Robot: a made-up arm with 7 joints. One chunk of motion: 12 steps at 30 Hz.
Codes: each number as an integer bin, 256 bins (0 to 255) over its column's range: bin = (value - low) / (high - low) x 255, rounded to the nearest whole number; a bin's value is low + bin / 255 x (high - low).
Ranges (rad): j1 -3.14..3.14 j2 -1.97..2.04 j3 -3.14..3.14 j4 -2.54..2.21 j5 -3.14..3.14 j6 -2..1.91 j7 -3.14..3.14
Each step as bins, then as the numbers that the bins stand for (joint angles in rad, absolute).
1 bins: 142 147 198 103 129 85 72
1 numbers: 0.3571 0.3416 1.7362 -0.6214 0.0369 -0.6967 -1.3668
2 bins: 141 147 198 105 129 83 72
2 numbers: 0.3325 0.3416 1.7362 -0.5841 0.0369 -0.7273 -1.3668
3 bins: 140 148 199 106 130 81 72
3 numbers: 0.3078 0.3574 1.7609 -0.5655 0.0616 -0.7580 -1.3668
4 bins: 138 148 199 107 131 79 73
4 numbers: 0.2586 0.3574 1.7609 -0.5469 0.0862 -0.7887 -1.3422
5 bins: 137 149 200 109 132 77 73
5 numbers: 0.2340 0.3731 1.7855 -0.5096 0.1108 -0.8193 -1.3422
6 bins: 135 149 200 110 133 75 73
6 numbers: 0.1847 0.3731 1.7855 -0.4910 0.1355 -0.8500 -1.3422
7 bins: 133 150 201 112 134 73 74
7 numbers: 0.1355 0.3888 1.8101 -0.4537 0.1601 -0.8807 -1.3176
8 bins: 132 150 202 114 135 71 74
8 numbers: 0.1108 0.3888 1.8347 -0.4165 0.1847 -0.9113 -1.3176
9 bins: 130 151 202 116 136 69 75
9 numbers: 0.0616 0.4045 1.8347 -0.3792 0.2093 -0.9420 -1.2929
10 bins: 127 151 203 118 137 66 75
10 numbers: -0.0123 0.4045 1.8594 -0.3420 0.2340 -0.9880 -1.2929
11 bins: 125 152 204 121 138 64 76
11 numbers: -0.0616 0.4203 1.8840 -0.2861 0.2586 -1.0187 -1.2683
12 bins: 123 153 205 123 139 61 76
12 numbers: -0.1108 0.4360 1.9086 -0.2488 0.2832 -1.0647 -1.2683
